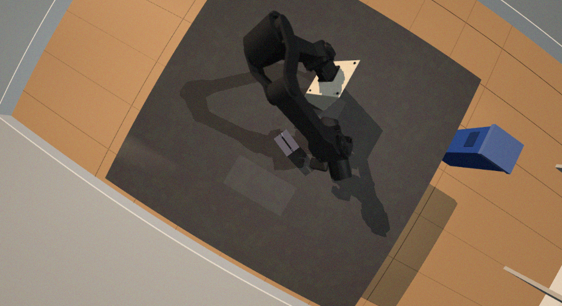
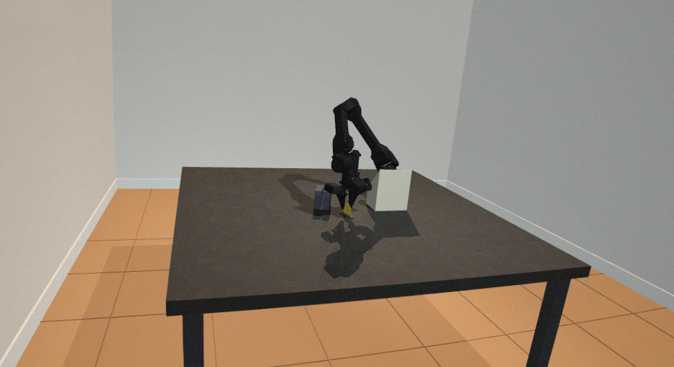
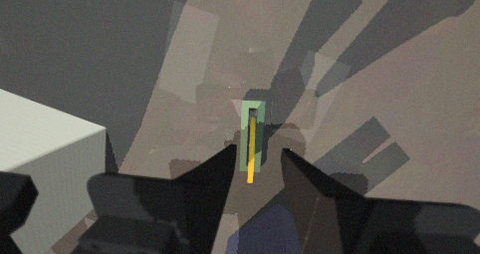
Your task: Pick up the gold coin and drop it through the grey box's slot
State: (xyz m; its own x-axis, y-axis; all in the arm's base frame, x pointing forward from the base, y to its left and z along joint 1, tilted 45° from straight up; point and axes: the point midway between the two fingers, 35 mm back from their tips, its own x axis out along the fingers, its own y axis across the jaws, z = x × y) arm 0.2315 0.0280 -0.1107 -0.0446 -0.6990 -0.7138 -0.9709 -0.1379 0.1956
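Right now my gripper tip is 10 mm above the gold coin.
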